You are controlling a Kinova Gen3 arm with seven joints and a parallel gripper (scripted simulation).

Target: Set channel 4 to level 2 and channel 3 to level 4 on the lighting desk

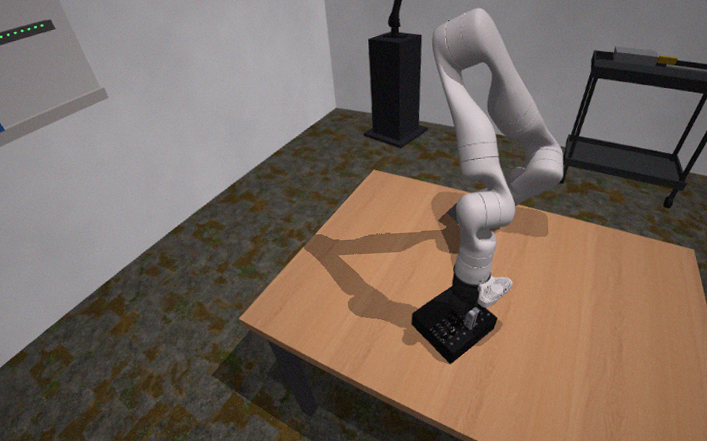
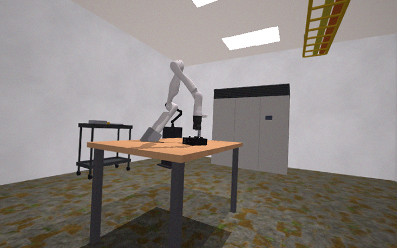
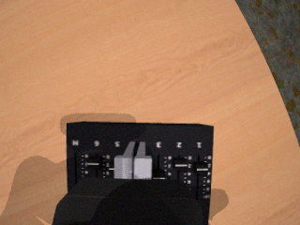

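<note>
The channel 4 fader lies 2 cm to the right of my hand and 1 cm below it. Round my hand: channel 3 fader (2 cm ahead, 3 cm to the right, 1 cm below).
</note>
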